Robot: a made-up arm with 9 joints.
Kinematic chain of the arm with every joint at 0, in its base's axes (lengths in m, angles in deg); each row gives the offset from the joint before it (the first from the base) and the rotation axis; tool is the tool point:
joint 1: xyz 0 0 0.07 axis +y
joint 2: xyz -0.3 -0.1 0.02 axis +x
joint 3: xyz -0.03 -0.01 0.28 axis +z
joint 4: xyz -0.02 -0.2 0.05 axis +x
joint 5: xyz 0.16 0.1 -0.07 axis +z
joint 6: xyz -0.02 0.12 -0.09 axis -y
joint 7: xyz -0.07 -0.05 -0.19 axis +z
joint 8: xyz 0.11 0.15 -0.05 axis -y
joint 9: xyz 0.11 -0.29 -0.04 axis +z
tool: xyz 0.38 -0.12 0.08
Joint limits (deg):
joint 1: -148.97..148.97
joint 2: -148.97..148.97
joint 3: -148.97..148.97
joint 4: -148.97..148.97
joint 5: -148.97..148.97
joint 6: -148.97..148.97
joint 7: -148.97..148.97
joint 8: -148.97..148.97
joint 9: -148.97..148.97
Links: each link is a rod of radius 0.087 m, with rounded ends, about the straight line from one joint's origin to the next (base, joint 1, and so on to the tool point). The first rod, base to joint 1, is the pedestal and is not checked.
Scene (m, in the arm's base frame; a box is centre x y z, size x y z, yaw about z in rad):
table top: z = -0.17
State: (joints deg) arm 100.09 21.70 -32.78 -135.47 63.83 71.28 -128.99 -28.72 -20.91
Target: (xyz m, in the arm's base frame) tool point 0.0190 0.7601 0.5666
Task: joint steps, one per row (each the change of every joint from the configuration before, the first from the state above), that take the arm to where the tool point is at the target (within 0.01 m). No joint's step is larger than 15 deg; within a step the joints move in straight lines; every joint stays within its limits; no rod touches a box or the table.
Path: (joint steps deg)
1: -5.73 -13.35 -3.27 -2.25 -1.23 -12.29 -1.61 5.73 -0.42
2: -5.73 -13.35 -3.28 -2.25 -1.22 -12.29 -1.61 5.73 -0.42
3: -5.73 -13.36 -3.27 -2.25 -1.23 -12.29 -1.61 5.73 -0.43
4: -5.73 -13.35 -3.27 -2.25 -1.22 -12.29 -1.61 5.73 -0.42
5: -5.72 -13.35 -3.27 -2.25 -1.23 -12.29 -1.61 5.72 -0.42
6: -5.73 -13.35 -3.28 -2.25 -1.22 -12.29 -1.61 5.73 -0.42

